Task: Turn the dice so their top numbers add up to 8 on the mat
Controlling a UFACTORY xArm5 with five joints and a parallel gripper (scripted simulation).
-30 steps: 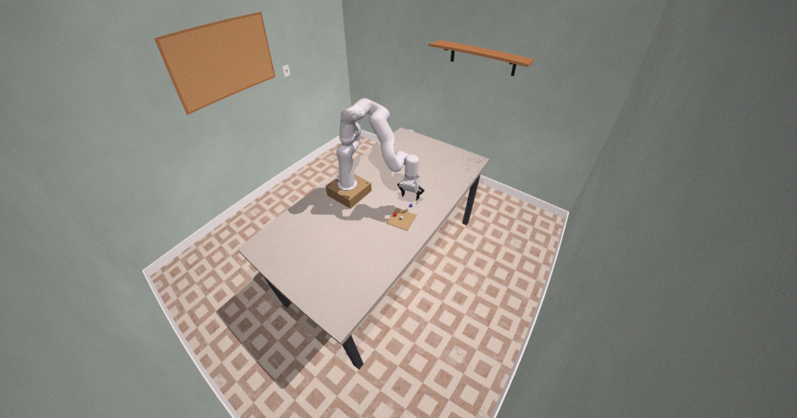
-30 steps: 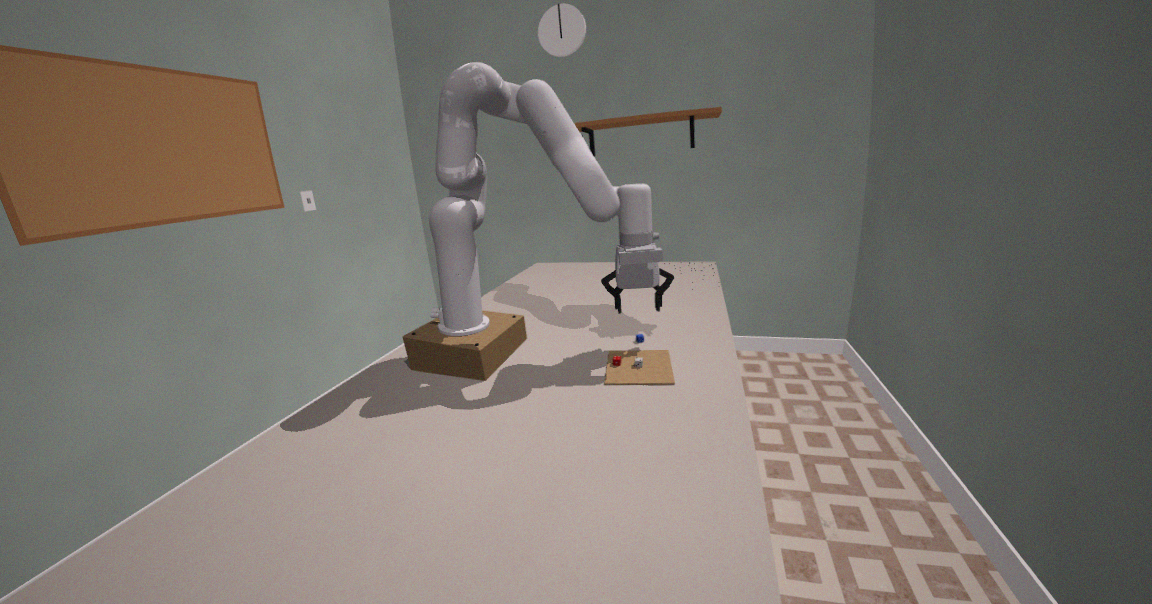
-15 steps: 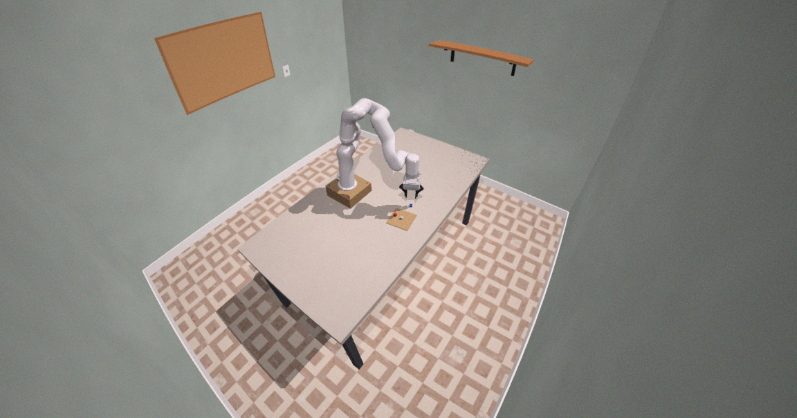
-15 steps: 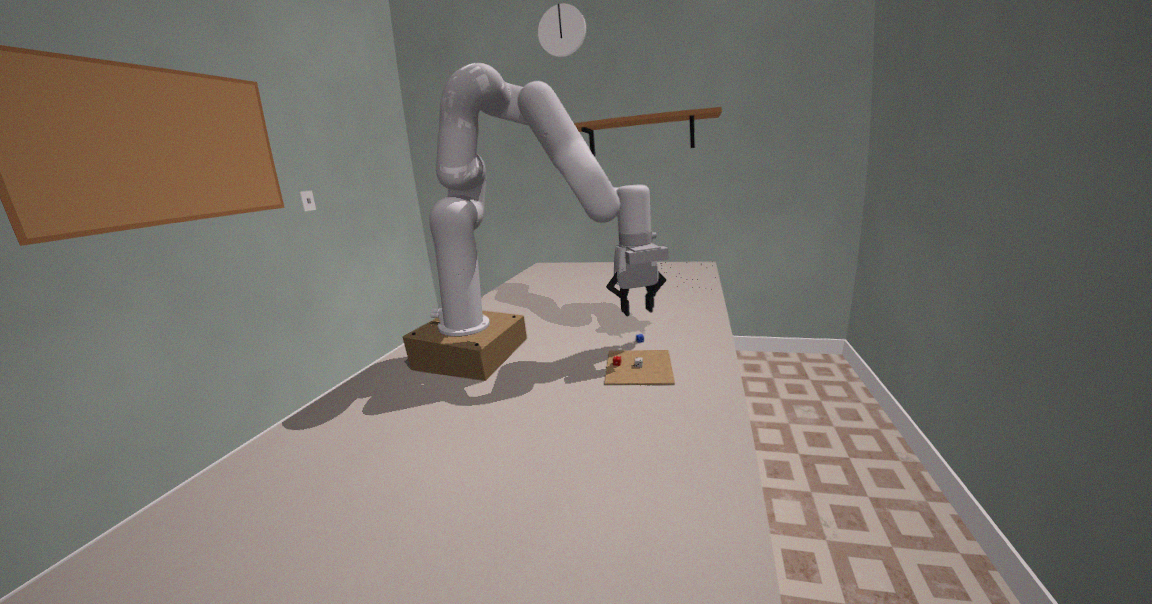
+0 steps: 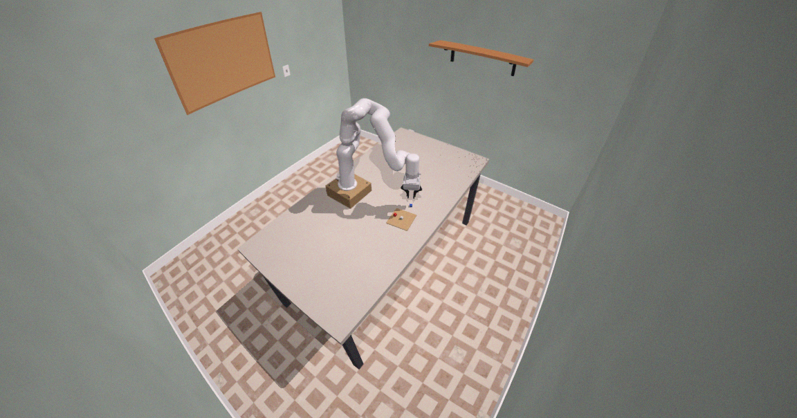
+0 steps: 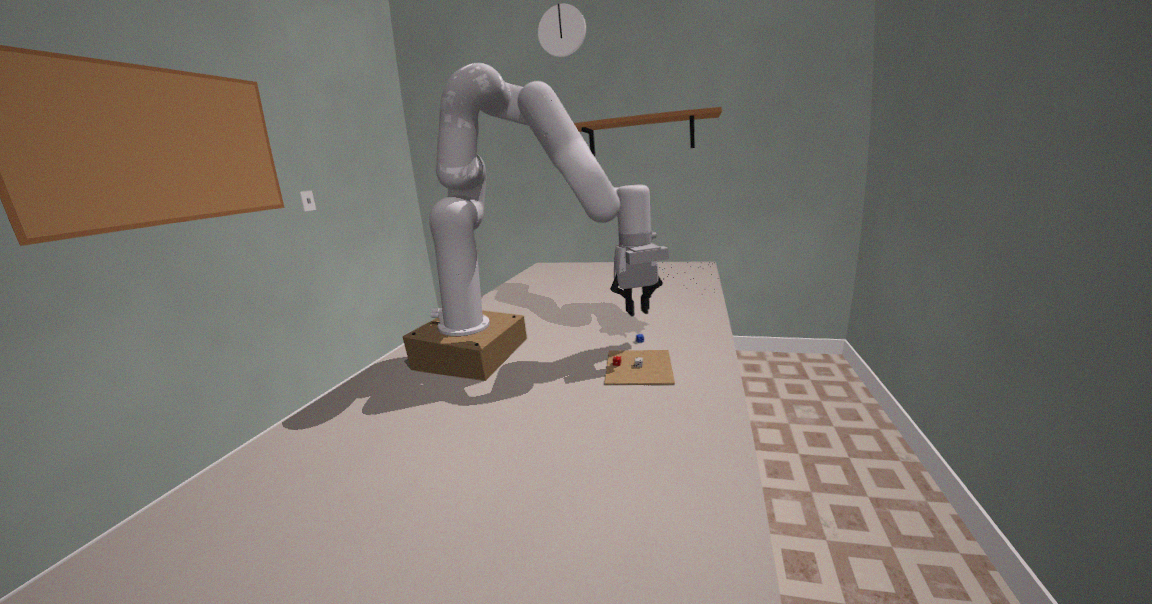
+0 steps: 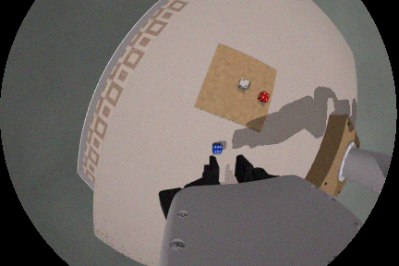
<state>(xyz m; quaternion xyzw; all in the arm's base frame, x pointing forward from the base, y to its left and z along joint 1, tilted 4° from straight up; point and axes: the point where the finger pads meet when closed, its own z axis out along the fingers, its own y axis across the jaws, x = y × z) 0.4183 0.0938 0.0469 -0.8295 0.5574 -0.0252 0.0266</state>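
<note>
Now: the blue die 1 cm to the right of my hand and 9 cm below it. From my hand the other things lie so: tan mat: 1 cm ahead, 13 cm to the right, 9 cm below; then white die: 1 cm ahead, 13 cm to the right, 8 cm below; then red die: 4 cm behind, 13 cm to the right, 8 cm below.
</note>
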